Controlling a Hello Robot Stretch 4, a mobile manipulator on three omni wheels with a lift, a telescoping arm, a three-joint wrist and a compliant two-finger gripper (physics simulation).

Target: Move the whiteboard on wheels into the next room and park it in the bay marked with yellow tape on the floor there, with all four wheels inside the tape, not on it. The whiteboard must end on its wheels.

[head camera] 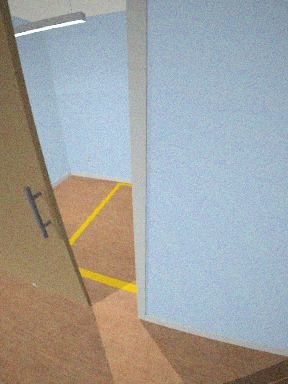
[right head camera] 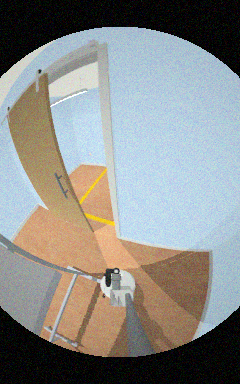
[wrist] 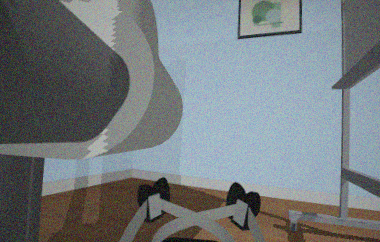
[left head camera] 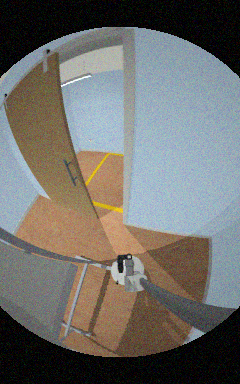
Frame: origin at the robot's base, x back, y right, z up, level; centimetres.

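Where they show: gripper, fingertip midpoint: [right head camera: 107, 298] [wrist: 198, 194] [left head camera: 121, 284].
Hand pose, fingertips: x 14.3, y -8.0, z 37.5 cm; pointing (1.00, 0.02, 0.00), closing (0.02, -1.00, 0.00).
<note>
After its pixels a point has its place.
The whiteboard on wheels [left head camera: 35, 285] {x 10.1, y -50.3, z 105.7 cm} [right head camera: 22, 295] {x 20.0, y -52.9, z 97.0 cm} [wrist: 362, 27] {x 85.8, y -70.4, z 93.0 cm} stands upright at the lower left of both side head views, its grey panel partly cut off. One end of its metal foot frame reaches beside the robot's round base in those views; whether they touch I cannot tell. In the wrist view its post and foot are at the right. The yellow tape [head camera: 95, 215] {x -204.3, y -62.1, z -3.2 cm} [left head camera: 108, 206] {x -105.2, y -26.1, z -2.6 cm} [right head camera: 100, 219] {x -106.6, y -32.3, z -2.6 cm} marks a bay on the floor beyond the doorway, partly hidden by door and wall. My gripper [wrist: 198, 194] {x 14.3, y -8.0, z 37.5 cm} is open and empty, left of the whiteboard's foot.
A brown sliding door [head camera: 20, 165] {x -85.1, y -55.7, z 121.8 cm} [left head camera: 40, 125] {x -90.3, y -71.4, z 145.9 cm} [right head camera: 32, 140] {x -92.4, y -77.9, z 147.0 cm} with a bar handle covers the left part of the doorway. The doorway's right post [head camera: 139, 150] {x -71.4, y -0.1, z 131.8 cm} [left head camera: 129, 125] {x -71.4, y 0.1, z 137.5 cm} [right head camera: 109, 125] {x -70.9, y 1.5, z 146.1 cm} adjoins a blue wall. A framed picture [wrist: 270, 14] {x 192.9, y -57.9, z 156.3 cm} hangs on a wall.
</note>
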